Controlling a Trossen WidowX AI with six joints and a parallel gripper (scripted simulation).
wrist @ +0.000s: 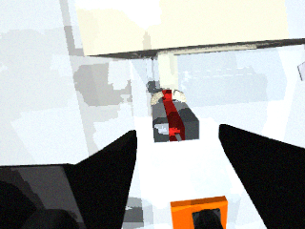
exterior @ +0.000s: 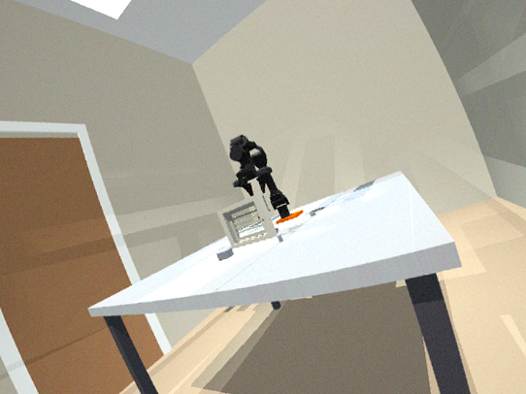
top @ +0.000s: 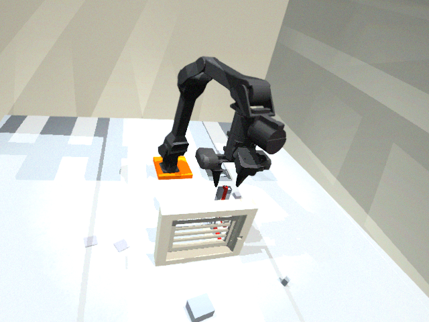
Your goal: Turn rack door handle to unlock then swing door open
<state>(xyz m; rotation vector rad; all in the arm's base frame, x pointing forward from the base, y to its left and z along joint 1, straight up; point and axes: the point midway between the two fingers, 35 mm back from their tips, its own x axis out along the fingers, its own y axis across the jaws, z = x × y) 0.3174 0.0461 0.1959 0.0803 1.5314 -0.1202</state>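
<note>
The door handle is 70 mm below my gripper tip and 10 mm behind it. From my gripper tip the other things lie so: small cube 210 mm ahead, 170 mm below, 120 mm to the left.
</note>
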